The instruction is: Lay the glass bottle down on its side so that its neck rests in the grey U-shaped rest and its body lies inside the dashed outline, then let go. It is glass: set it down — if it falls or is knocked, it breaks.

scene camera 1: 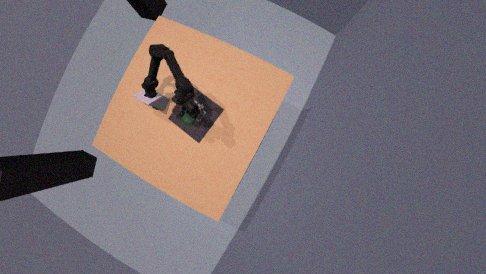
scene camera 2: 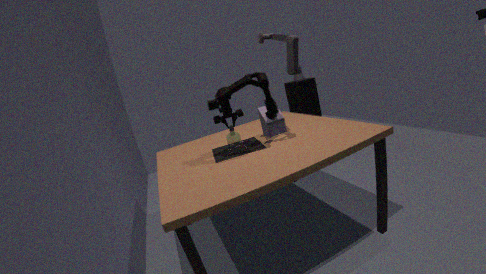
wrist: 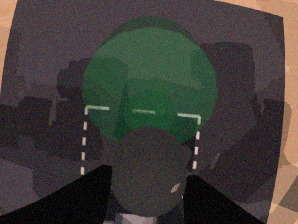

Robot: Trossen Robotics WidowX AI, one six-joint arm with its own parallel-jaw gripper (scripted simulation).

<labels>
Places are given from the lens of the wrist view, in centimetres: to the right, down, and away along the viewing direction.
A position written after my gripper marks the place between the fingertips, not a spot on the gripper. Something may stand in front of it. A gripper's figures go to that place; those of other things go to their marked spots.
my gripper (wrist: 148, 180): 0, 3, 10
green glass bottle (wrist: 149, 86): 0, -1, 14
</labels>
